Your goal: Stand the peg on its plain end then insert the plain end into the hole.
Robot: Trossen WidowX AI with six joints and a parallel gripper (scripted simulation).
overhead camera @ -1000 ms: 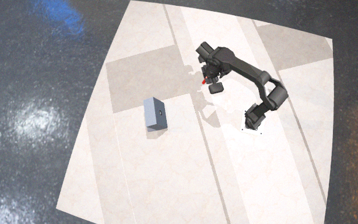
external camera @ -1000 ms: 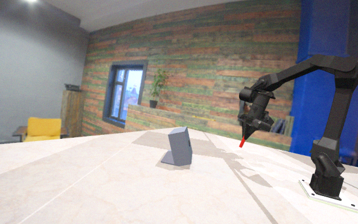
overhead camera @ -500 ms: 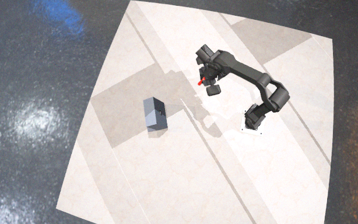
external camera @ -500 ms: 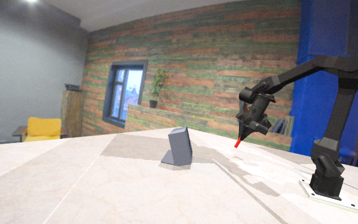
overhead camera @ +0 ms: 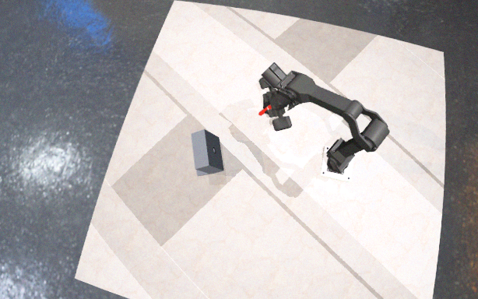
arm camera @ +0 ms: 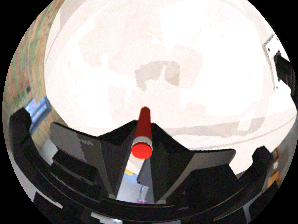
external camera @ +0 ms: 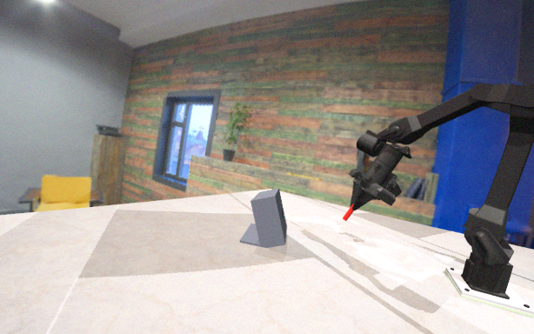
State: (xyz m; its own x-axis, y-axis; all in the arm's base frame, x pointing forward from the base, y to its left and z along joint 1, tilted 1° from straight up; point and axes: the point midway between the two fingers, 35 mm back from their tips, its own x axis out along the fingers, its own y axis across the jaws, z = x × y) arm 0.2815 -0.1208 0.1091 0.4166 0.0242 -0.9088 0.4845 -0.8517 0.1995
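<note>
Right now my gripper tip is 17 cm short of the grey sloped panel, 19 cm to the right of it and 3 cm above it. Round my gripper tip: red peg 1 cm behind, 2 cm above; then panel foot 19 cm ahead, 20 cm to the left, 9 cm below.
</note>
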